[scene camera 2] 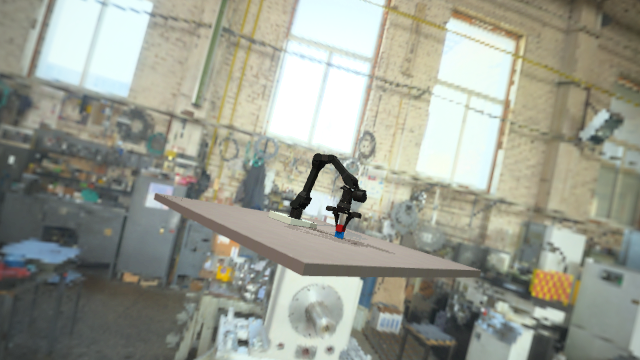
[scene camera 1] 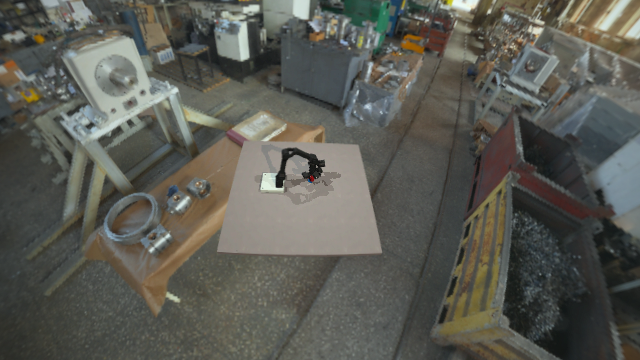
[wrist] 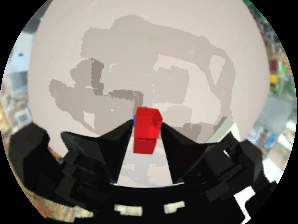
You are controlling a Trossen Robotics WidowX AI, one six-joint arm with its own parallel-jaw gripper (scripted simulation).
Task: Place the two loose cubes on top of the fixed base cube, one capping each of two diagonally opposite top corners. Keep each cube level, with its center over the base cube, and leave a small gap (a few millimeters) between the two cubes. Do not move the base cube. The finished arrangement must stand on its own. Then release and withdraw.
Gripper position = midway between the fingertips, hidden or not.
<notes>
In view: my gripper [wrist: 147,123] and a red cube [wrist: 148,121].
</notes>
